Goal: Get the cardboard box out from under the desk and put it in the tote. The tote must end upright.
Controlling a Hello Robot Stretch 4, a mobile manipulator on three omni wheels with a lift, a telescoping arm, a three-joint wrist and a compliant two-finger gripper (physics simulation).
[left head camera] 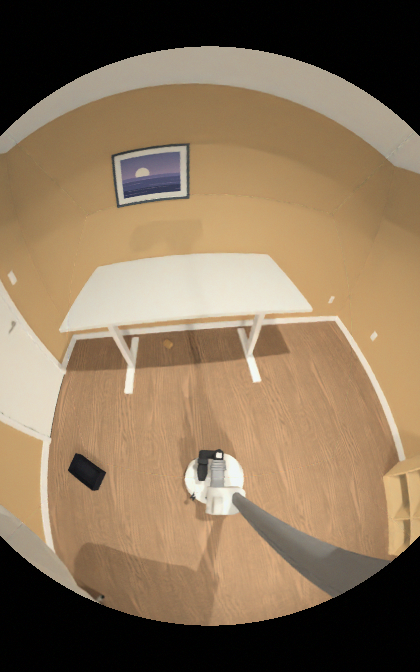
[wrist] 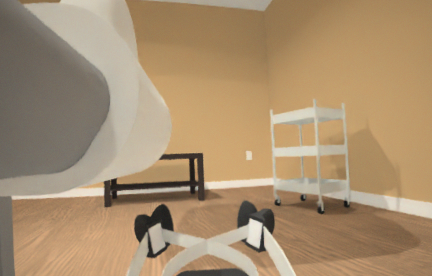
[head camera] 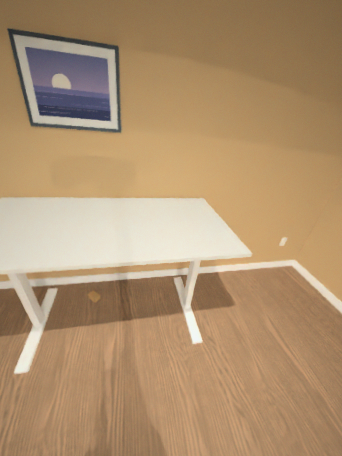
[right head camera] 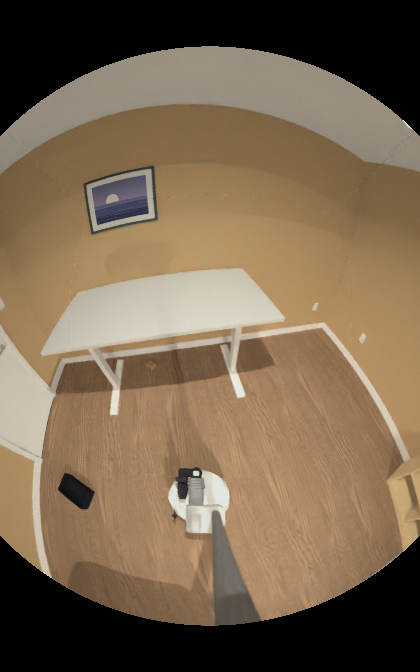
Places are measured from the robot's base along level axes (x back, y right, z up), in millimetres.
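Pixels of known places: gripper, between the fingertips: (wrist: pixel 204 218) (right head camera: pixel 181 519).
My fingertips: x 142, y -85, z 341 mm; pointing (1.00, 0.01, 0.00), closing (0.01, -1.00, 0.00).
Ahead of a thing's pixels: the offset from my fingertips to its top centre. Level surfaces: height alone.
The small brown cardboard box {dz -319, dx -1417, dy -477 mm} (head camera: pixel 94 296) (left head camera: pixel 168 344) (right head camera: pixel 151 365) lies on the floor under the white desk {dz +581 mm} (head camera: pixel 115 232) (left head camera: pixel 195 287) (right head camera: pixel 165 310), between its two legs and nearer the left one. The black tote {dz -269, dx +52, dy -978 mm} (left head camera: pixel 87 472) (right head camera: pixel 76 491) stands on the floor at the left in both side head views, its open top facing up. My gripper (wrist: pixel 204 218) is open in the wrist view, its two black fingertips apart with floor showing between them. It is folded in over my base, far from the box and the tote.
The desk's feet (head camera: pixel 192 325) (left head camera: pixel 129 372) reach forward on the floor. A wooden shelf unit (left head camera: pixel 391 510) (right head camera: pixel 396 505) stands at the right. The wrist view shows a white cart (wrist: pixel 316 151) and a dark bench (wrist: pixel 200 176) near the walls. A white door (left head camera: pixel 22 370) is at the left.
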